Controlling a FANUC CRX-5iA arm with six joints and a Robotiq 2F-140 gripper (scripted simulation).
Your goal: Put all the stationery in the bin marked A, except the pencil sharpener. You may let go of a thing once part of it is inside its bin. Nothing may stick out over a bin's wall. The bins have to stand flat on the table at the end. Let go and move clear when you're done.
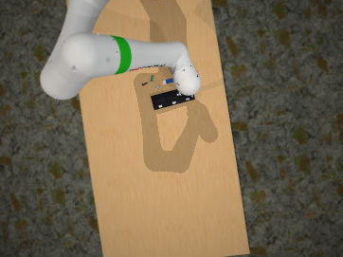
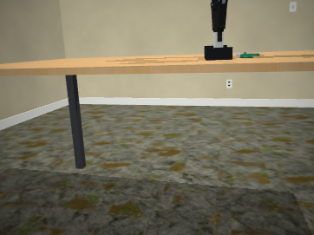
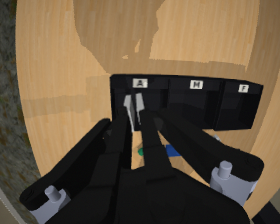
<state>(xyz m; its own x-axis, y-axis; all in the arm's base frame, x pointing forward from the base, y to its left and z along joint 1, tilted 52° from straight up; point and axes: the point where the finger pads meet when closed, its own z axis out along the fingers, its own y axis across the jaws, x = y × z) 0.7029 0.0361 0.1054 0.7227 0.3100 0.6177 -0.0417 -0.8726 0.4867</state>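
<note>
My hand is 130 mm past the blue eraser, 70 mm to the left of it and 50 mm above it. The rest, counted from my hand: black bin: 90 mm to the right, 30 mm below, 20 mm behind; then small dark item: 210 mm to the right, 180 mm behind, 50 mm below; then grey-white pencil sharpener: 150 mm to the right, 130 mm behind, 50 mm below.
</note>
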